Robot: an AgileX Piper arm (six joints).
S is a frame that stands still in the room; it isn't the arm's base.
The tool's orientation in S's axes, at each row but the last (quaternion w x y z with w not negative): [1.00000 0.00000 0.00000 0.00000]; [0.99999 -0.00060 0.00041 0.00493]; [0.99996 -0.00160 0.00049 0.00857]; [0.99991 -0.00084 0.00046 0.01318]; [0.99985 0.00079 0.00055 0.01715]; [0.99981 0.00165 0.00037 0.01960]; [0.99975 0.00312 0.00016 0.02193]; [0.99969 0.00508 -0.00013 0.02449]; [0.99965 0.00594 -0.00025 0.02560]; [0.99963 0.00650 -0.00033 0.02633]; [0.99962 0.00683 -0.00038 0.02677]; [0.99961 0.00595 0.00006 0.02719]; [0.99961 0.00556 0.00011 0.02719]
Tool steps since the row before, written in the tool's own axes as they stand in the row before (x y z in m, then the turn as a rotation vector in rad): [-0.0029 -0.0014 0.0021 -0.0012 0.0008 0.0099]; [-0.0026 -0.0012 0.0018 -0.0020 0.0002 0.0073]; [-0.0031 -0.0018 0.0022 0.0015 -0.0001 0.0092]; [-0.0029 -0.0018 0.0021 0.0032 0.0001 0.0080]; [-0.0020 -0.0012 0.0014 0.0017 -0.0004 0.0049]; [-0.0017 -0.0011 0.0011 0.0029 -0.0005 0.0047]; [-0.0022 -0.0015 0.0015 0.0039 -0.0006 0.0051]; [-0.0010 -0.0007 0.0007 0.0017 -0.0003 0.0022]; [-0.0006 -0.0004 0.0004 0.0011 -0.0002 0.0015]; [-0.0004 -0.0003 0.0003 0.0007 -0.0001 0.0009]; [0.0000 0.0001 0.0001 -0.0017 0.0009 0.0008]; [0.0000 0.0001 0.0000 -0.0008 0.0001 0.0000]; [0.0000 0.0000 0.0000 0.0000 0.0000 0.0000]
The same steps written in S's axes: [-0.0029 -0.0014 0.0021 -0.0012 0.0008 0.0099]; [-0.0026 -0.0012 0.0018 -0.0020 0.0002 0.0073]; [-0.0031 -0.0018 0.0022 0.0015 0.0000 0.0092]; [-0.0028 -0.0019 0.0021 0.0032 0.0002 0.0080]; [-0.0020 -0.0013 0.0014 0.0017 -0.0003 0.0049]; [-0.0017 -0.0012 0.0011 0.0029 -0.0004 0.0047]; [-0.0021 -0.0016 0.0015 0.0039 -0.0005 0.0051]; [-0.0010 -0.0008 0.0007 0.0017 -0.0002 0.0022]; [-0.0006 -0.0004 0.0004 0.0011 -0.0002 0.0015]; [-0.0004 -0.0003 0.0003 0.0007 -0.0001 0.0009]; [0.0000 0.0001 0.0001 -0.0017 0.0008 0.0008]; [0.0000 0.0001 0.0000 -0.0008 0.0001 0.0000]; [0.0000 0.0000 0.0000 0.0000 0.0000 0.0000]
